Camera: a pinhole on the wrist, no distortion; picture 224 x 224 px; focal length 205.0 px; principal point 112.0 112.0 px. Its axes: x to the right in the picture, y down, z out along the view. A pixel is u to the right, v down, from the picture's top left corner.
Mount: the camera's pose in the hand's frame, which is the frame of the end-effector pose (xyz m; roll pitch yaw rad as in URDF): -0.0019 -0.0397 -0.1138 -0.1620 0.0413 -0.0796
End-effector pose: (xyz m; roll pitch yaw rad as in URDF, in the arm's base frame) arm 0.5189 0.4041 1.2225 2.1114 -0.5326 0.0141
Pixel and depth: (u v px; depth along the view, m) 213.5 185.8 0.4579
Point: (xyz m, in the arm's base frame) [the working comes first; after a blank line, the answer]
In the camera's frame: 0.2267 0.1648 0.4579

0.7499 0.0576 1.3513
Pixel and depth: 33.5 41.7 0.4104
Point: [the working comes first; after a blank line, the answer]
In the camera's frame: -0.1572 -0.1407 0.4104

0.5234 0.1818 0.9315
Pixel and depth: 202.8 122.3 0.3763
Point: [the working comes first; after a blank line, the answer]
In the camera's frame: 0.1667 0.0189 0.3763

0.7357 0.1822 1.2255
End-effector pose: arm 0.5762 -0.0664 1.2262 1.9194 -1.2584 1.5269
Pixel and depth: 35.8 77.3 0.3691
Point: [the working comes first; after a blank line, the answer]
In the camera's frame: -0.1372 -0.0625 0.3691

0.8183 0.0003 1.0717
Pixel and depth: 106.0 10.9 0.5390
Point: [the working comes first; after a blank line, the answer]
In the camera's frame: -0.0158 -0.2658 0.5390

0.9507 0.2574 1.1081
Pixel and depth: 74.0 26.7 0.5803
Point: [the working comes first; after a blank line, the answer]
In the camera's frame: -0.1076 -0.2415 0.5803

0.9996 0.2077 1.0315
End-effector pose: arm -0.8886 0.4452 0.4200 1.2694 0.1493 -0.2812
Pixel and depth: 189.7 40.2 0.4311
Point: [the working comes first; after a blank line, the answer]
In the camera's frame: 0.1634 -0.1510 0.4311

-0.8266 0.0592 0.3648
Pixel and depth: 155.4 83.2 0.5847
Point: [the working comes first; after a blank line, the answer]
In the camera's frame: 0.1238 -0.0821 0.5847

-0.8624 -0.0422 0.5003
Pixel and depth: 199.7 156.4 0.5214
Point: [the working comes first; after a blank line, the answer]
In the camera's frame: 0.2231 0.1129 0.5214

-0.6984 0.0616 0.6197
